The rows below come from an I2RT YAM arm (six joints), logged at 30 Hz.
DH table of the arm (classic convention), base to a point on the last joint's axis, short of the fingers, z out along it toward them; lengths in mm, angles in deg. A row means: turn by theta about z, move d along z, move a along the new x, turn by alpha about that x. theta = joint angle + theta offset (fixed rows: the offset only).
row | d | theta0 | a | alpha
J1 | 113.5 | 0 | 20 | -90
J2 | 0 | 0 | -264 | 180
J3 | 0 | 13.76 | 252.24 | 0
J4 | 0 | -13.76 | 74 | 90
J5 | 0 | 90 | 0 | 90
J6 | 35.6 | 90 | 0 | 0
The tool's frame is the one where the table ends.
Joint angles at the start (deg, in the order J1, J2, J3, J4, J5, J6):
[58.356 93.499 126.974 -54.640 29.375 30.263]
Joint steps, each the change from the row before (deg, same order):
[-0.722 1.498 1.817 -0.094 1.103 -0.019]
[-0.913 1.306 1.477 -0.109 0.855 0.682]
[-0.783 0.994 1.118 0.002 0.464 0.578]
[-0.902 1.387 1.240 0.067 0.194 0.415]
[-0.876 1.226 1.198 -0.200 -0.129 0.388]
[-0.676 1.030 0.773 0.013 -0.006 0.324]
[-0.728 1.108 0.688 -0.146 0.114 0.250]
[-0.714 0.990 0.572 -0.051 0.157 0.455]
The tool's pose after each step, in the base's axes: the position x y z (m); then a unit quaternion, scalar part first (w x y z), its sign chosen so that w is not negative. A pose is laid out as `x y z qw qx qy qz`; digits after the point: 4 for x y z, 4 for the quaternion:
0.1817 0.2530 0.5252 0.5441 -0.0434 0.8075 0.2236
0.1890 0.2542 0.5253 0.5481 -0.0277 0.8071 0.2178
0.1949 0.2548 0.5254 0.5507 -0.0154 0.8064 0.2148
0.2028 0.2572 0.5240 0.5520 -0.0053 0.8067 0.2108
0.2100 0.2586 0.5226 0.5515 0.0023 0.8078 0.2079
0.2162 0.2604 0.5206 0.5511 0.0086 0.8088 0.2049
0.2231 0.2623 0.5173 0.5500 0.0145 0.8110 0.1987
0.2298 0.2637 0.5143 0.5491 0.0223 0.8127 0.1938

